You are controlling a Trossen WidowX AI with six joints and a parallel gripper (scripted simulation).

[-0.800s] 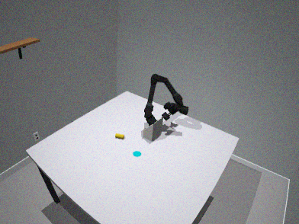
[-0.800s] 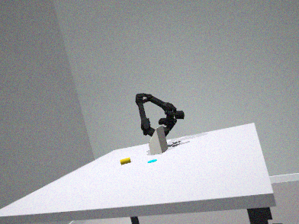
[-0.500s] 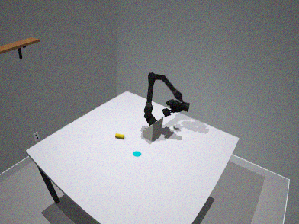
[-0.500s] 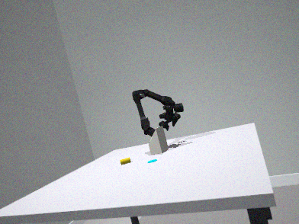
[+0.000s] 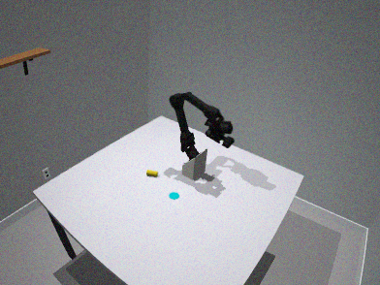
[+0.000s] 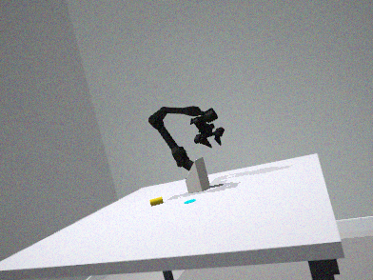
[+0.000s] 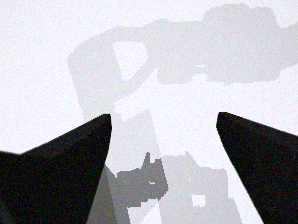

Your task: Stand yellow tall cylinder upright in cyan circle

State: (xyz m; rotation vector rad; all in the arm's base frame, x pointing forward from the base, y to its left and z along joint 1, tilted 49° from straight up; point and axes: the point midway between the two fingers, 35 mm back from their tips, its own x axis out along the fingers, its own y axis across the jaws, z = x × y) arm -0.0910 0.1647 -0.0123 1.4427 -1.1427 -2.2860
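Right now the yellow cylinder is 300 mm to the right of my gripper tip, 300 mm ahead of it and 200 mm below it. Also, from my gripper tip: cyan circle 350 mm ahead, 210 mm below, 80 mm to the right.
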